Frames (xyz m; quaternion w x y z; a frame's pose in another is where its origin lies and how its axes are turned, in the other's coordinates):
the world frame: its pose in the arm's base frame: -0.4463 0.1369 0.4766 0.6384 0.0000 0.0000 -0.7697
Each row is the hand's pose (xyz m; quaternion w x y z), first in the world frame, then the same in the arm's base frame.
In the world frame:
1: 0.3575 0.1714 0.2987 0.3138 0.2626 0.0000 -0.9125
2: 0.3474 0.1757 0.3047 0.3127 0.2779 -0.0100 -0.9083
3: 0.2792 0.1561 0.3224 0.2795 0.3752 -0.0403 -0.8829
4: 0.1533 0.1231 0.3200 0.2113 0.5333 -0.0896 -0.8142
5: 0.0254 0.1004 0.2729 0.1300 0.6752 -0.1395 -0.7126
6: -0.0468 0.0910 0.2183 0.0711 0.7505 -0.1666 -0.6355
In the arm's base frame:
1: -0.3440 -0.2461 0.7753 0.5020 -0.1676 0.2021 0.8240
2: -0.3379 -0.2370 0.7813 0.4995 -0.1697 0.2203 0.8205
3: -0.3445 -0.1663 0.7990 0.5011 -0.2085 0.3145 0.7788
4: -0.3537 -0.0365 0.7966 0.4918 -0.2715 0.4677 0.6824
5: -0.3523 0.0934 0.7495 0.4655 -0.3237 0.6087 0.5550
6: -0.3482 0.1661 0.6949 0.4438 -0.3509 0.6840 0.4604

